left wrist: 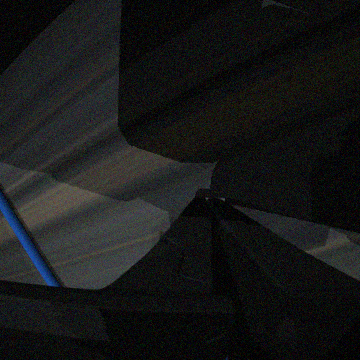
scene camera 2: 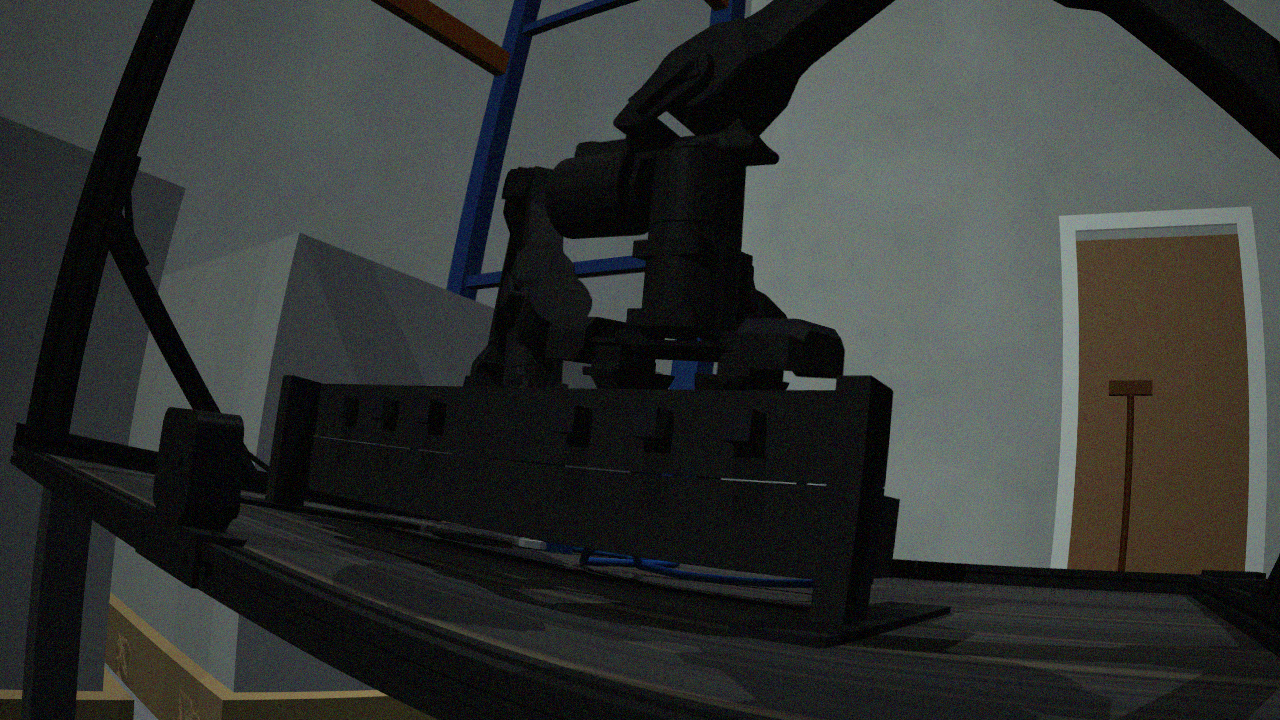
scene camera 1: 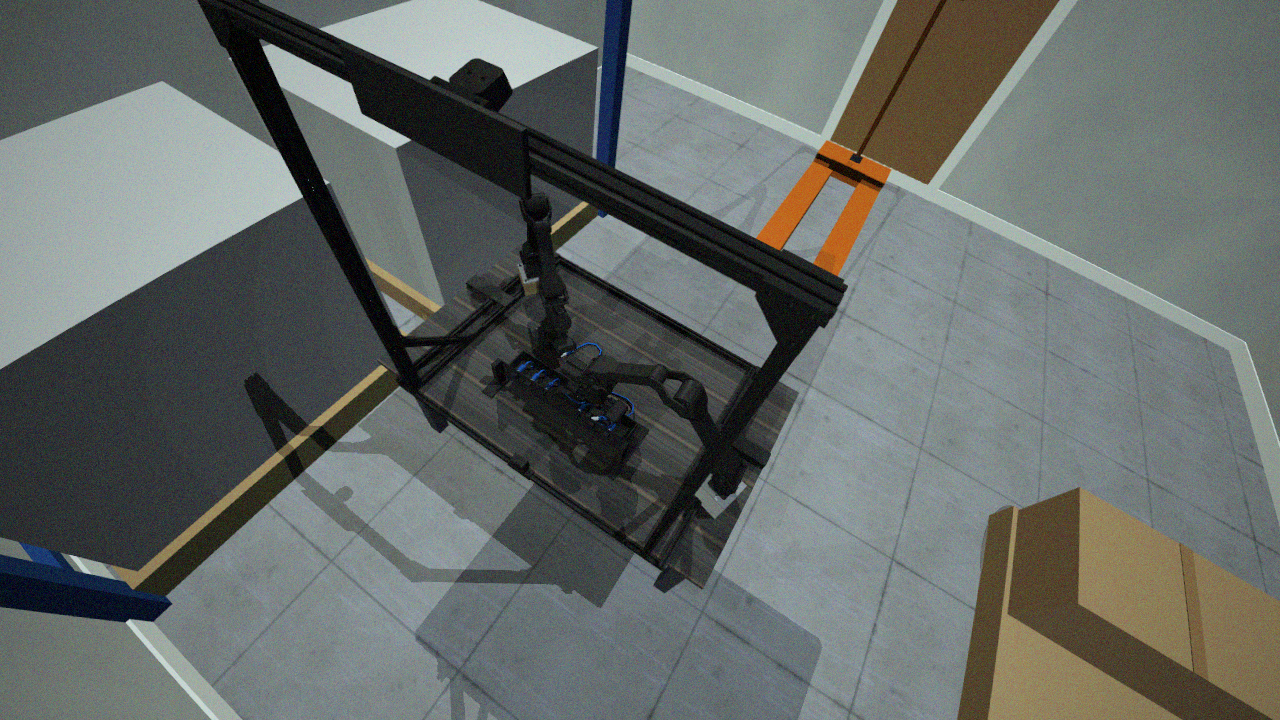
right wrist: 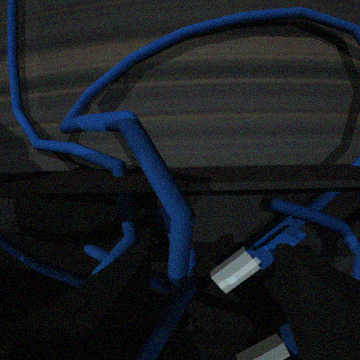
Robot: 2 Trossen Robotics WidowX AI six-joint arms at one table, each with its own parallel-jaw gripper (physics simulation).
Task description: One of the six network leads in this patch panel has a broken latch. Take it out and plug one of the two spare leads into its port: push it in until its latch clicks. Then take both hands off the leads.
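Frame: origin at the left arm's base, x ahead, y left, z up, level; metres.
Seen in the pictures: left gripper, fingertip midpoint: (left wrist: 204, 210) (scene camera 1: 560, 355); right gripper, fingertip midpoint: (scene camera 1: 596, 406) (right wrist: 213, 254); left arm's base, link origin: (scene camera 1: 533, 271); right arm's base, link origin: (scene camera 1: 722, 484).
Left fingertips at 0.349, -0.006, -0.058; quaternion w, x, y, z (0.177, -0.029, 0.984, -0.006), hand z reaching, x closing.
Offsets run from my left fingertips to a thing's top centre, as dx, dy, dz. "spot": to the spot under its first point.
The black patch panel @(+0.202, -0.048, +0.098) (scene camera 1: 576, 429) (scene camera 2: 637, 493) stands on the dark wooden table, with blue leads @(spot: -0.016, +0.116, -0.007) (scene camera 1: 589, 347) looping behind it. My left gripper (scene camera 1: 555, 359) (left wrist: 204, 210) is shut just behind the panel, its fingertips pressed together; I see no lead clearly held. My right gripper (scene camera 1: 586, 379) (right wrist: 213, 254) is open over the panel. A thick blue lead @(spot: +0.217, +0.055, +0.075) (right wrist: 157, 178) runs down between its dark fingers and a grey plug @(spot: +0.270, +0.027, +0.020) (right wrist: 236, 269) lies close by, with a second plug @(spot: +0.295, +0.011, +0.045) (right wrist: 266, 350) at the lower edge. In scene camera 2 a blue lead @(spot: +0.173, +0.090, -0.005) (scene camera 2: 695, 569) with a pale plug @(spot: +0.005, +0.006, -0.006) (scene camera 2: 530, 543) lies flat in front of the panel.
A black gantry frame (scene camera 1: 680, 229) spans the table on black posts (scene camera 1: 745, 407). A blue pole (scene camera 1: 612, 79) and an orange floor frame (scene camera 1: 823, 207) stand beyond it. A blue lead (left wrist: 25, 243) crosses the left wrist view's left edge.
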